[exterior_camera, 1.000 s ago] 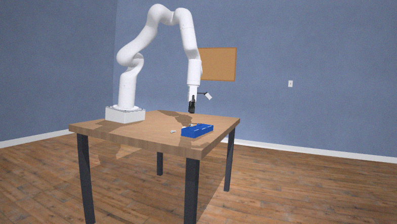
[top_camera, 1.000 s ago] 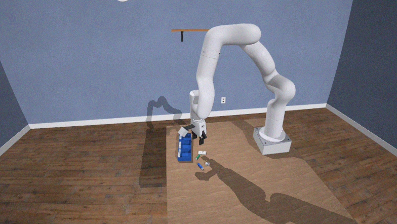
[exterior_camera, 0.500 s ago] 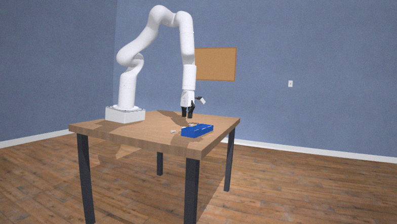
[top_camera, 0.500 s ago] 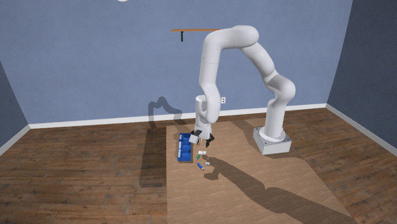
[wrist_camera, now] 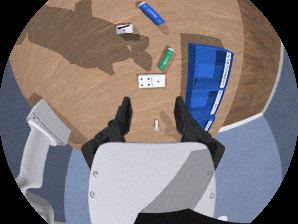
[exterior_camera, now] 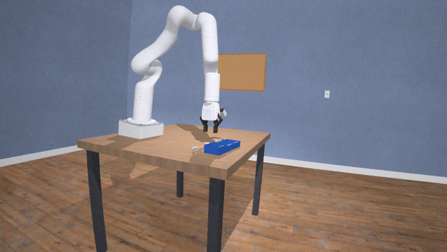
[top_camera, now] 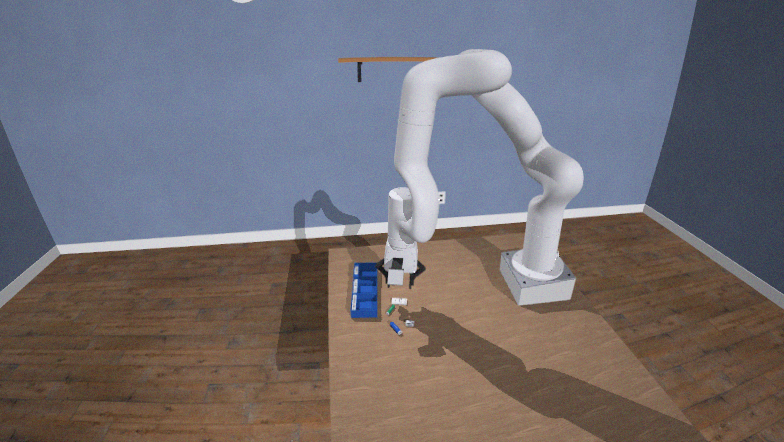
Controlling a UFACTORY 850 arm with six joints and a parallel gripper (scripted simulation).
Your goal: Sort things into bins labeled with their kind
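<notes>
My hand is 80 mm above the white domino-like tile. From my hand the other things lie so: blue cylinder: 130 mm to the left, 80 mm below, 20 mm ahead; then joined blue bins: 110 mm ahead, 70 mm below, 60 mm to the right; then green cylinder: 80 mm below, 40 mm to the left, 30 mm ahead.
</notes>
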